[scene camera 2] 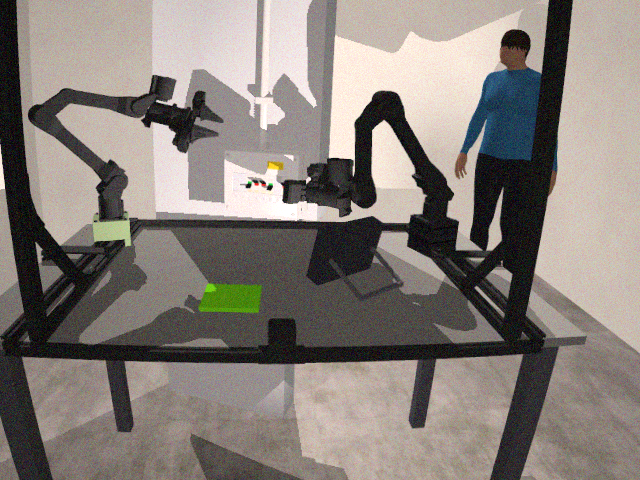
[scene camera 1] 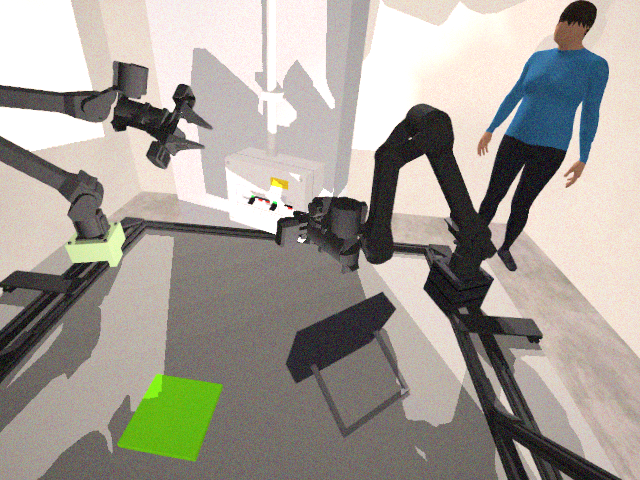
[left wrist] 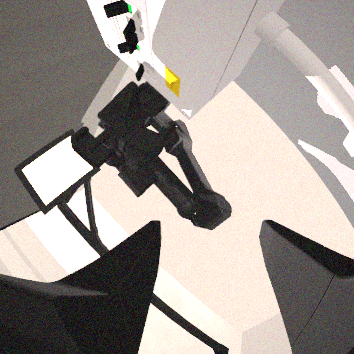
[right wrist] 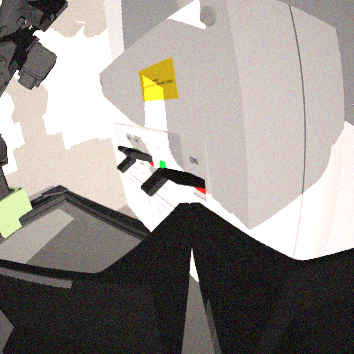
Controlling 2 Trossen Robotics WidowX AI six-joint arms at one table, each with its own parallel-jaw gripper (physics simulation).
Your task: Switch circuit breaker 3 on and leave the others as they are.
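Places are measured from the left arm's base along level axes (x left, y ahead, z down), in millimetres.
Pixels of known places: left gripper, fingertip midpoint: (scene camera 2: 221, 128) (scene camera 1: 208, 137) (left wrist: 211, 229) (right wrist: 26, 26); right gripper, fingertip midpoint: (scene camera 1: 294, 212) (left wrist: 132, 83) (right wrist: 188, 211); left arm's base, origin of the base link: (scene camera 2: 111, 216) (scene camera 1: 93, 233) (right wrist: 0, 195); right arm's base, origin of the base link: (scene camera 2: 434, 217) (scene camera 1: 463, 268) (left wrist: 155, 115).
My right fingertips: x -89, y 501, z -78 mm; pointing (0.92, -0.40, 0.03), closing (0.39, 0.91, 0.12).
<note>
Ahead of a thing's pixels: the offset from my right fingertips to its top centre. "spot": to the spot under its first point.
A pale breaker box (scene camera 1: 248, 164) (scene camera 2: 237, 205) (left wrist: 200, 50) (right wrist: 220, 100) with a yellow label @(spot: dy -31, dx +48, dz -59 mm) (scene camera 1: 279, 182) (scene camera 2: 275, 165) (left wrist: 172, 81) (right wrist: 159, 80) stands behind the table. Several black levers carry green or red marks; in the right wrist view one lever @(dy -10, dx +25, dz -11 mm) (right wrist: 186, 177) has red at its right end. The breaker numbers are not readable. My right gripper (scene camera 1: 279, 232) (scene camera 2: 285, 191) (right wrist: 188, 211) is shut and empty, its tips just below that lever in its wrist view; contact cannot be told. My left gripper (scene camera 1: 207, 136) (scene camera 2: 219, 128) is partly open, empty, raised left of the box.
A dark tilted panel (scene camera 1: 338, 335) (scene camera 2: 343, 250) on a thin stand and a green pad @(dy -252, dx -375, dz +142 mm) (scene camera 1: 170, 421) (scene camera 2: 230, 299) rest on the table. A person in blue (scene camera 1: 558, 98) (scene camera 2: 509, 113) stands at the right. The left arm's base sits on a pale green block (scene camera 1: 95, 253) (scene camera 2: 110, 229) (right wrist: 12, 212).
</note>
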